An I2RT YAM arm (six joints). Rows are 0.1 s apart.
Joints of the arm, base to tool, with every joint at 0 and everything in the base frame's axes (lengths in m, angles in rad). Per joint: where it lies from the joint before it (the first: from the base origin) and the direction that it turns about. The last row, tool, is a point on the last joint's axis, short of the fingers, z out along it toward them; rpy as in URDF.
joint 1: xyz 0 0 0.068 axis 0 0 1
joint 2: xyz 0.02 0.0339 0.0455 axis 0 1 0
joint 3: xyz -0.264 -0.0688 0 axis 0 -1 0
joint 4: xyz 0.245 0.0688 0.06 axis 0 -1 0
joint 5: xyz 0.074 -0.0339 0.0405 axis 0 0 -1
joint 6: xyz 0.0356 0 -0.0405 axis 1 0 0
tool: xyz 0 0 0 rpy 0 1.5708 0
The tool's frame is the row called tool.
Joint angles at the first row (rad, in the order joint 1, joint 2, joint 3, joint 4, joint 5, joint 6):
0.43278 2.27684 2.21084 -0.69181 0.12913 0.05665
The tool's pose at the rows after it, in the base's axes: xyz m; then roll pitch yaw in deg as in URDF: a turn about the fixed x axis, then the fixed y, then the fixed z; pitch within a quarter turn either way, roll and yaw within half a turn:
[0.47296, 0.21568, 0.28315, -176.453, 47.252, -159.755]
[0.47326, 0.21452, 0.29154, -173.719, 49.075, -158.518]
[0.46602, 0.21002, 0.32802, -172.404, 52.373, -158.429]
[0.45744, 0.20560, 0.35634, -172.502, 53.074, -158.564]
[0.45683, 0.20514, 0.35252, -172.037, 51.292, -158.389]
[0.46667, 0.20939, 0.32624, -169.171, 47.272, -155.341]
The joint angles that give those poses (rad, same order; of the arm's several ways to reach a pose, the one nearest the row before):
0.43623 2.27759 2.21083 -0.68455 0.12264 0.05665
0.43621 2.26957 2.22032 -0.67041 0.15582 0.04062
0.43584 2.24252 2.30397 -0.72388 0.17949 0.03682
0.43508 2.24098 2.41686 -0.82611 0.17949 0.03720
0.43508 2.24749 2.42300 -0.85701 0.18405 0.03681
0.43508 2.29901 2.42227 -0.86962 0.19245 0.00325

